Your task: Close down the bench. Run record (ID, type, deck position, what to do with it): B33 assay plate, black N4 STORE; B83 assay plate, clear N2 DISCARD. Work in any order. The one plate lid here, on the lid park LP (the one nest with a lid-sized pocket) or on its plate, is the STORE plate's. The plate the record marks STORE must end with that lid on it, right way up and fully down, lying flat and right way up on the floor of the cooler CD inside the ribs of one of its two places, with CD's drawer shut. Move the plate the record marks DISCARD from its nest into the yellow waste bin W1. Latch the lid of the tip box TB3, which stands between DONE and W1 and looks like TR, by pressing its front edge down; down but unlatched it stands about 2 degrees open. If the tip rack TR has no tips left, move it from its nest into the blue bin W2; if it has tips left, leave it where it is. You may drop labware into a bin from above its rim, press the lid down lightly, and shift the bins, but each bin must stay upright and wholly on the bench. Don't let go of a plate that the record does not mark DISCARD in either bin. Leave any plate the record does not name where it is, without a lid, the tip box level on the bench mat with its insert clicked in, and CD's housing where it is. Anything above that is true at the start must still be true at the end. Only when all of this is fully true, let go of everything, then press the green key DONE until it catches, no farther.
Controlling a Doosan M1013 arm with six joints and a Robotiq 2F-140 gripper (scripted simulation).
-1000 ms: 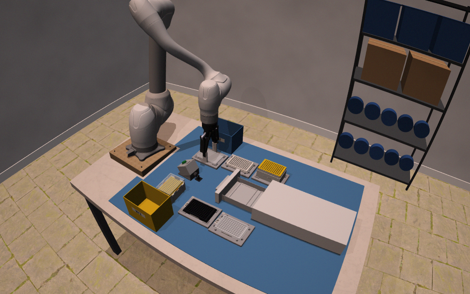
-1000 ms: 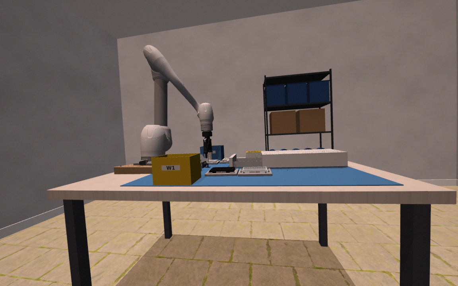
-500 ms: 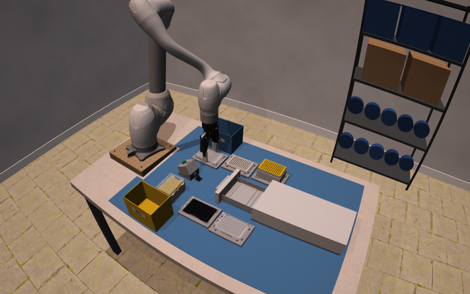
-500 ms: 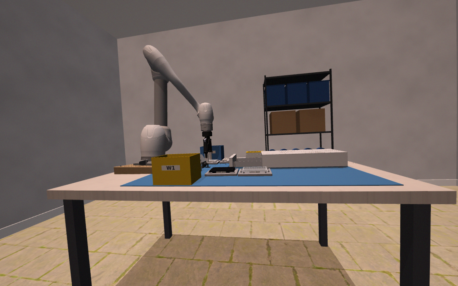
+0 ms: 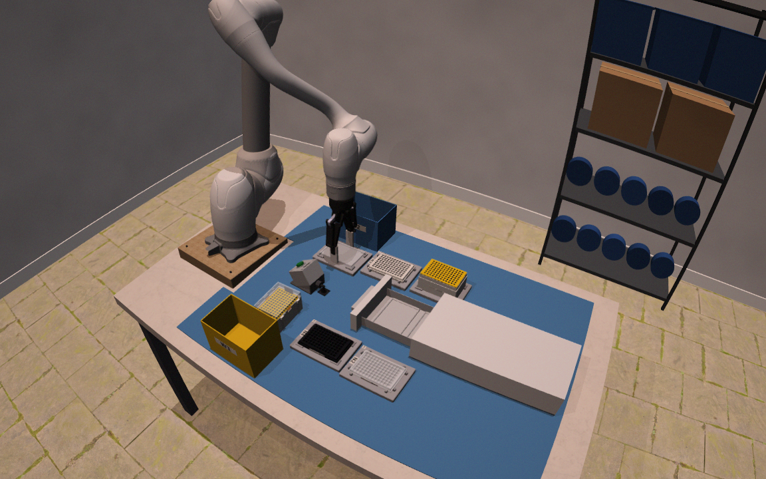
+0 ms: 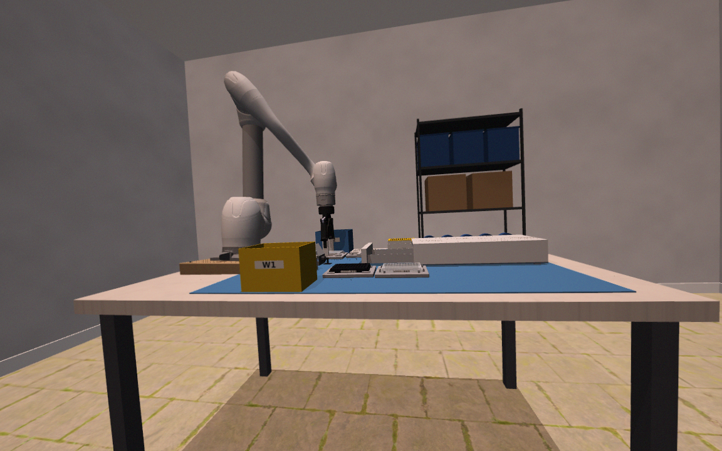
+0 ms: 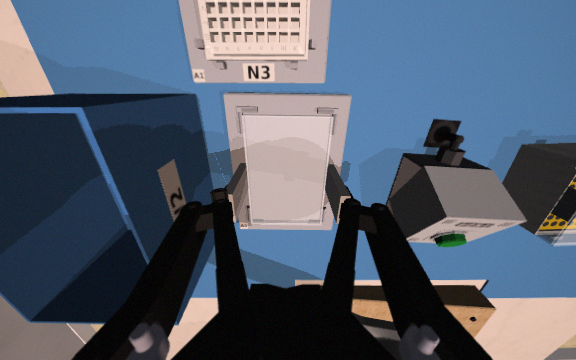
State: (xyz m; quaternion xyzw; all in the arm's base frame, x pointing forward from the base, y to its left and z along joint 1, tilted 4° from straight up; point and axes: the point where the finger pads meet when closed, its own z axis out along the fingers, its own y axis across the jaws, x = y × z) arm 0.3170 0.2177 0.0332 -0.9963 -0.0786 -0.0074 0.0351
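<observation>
Now: the lid park LP 4 cm below my hand. From my hand the other things lie so: white plate: 17 cm ahead, 5 cm to the left, 2 cm below; clear plate lid: 2 cm below; blue bin W2: 3 cm behind, 15 cm to the left, 1 cm below.
</observation>
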